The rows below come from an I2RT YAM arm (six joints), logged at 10 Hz.
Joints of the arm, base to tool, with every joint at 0 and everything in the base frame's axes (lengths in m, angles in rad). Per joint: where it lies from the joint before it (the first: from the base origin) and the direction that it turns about. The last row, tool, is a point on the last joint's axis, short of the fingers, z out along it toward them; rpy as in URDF.
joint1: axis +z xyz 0 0 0.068
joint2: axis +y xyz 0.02 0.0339 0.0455
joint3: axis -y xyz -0.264 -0.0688 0
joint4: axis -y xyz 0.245 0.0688 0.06
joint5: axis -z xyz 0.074 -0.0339 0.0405
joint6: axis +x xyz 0.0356 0 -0.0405
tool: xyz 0 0 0 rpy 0 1.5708 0
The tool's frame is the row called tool.
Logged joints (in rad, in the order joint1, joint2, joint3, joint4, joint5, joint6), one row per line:
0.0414, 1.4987, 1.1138, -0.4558, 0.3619, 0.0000
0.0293, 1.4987, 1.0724, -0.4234, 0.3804, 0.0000
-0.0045, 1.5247, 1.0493, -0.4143, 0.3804, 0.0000
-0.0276, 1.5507, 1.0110, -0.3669, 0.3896, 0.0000
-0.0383, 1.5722, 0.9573, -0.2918, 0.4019, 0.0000
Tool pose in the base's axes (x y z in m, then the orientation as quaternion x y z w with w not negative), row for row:
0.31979, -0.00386, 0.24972, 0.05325, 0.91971, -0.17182, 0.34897
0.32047, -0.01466, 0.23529, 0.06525, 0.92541, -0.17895, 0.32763
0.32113, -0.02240, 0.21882, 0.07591, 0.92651, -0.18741, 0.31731
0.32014, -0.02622, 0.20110, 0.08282, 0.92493, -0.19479, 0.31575
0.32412, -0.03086, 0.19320, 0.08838, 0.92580, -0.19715, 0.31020
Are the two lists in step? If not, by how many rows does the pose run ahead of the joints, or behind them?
The pose runs 1 row ahead of the joints: the pose in row i belongs to the joints in row i + 1.
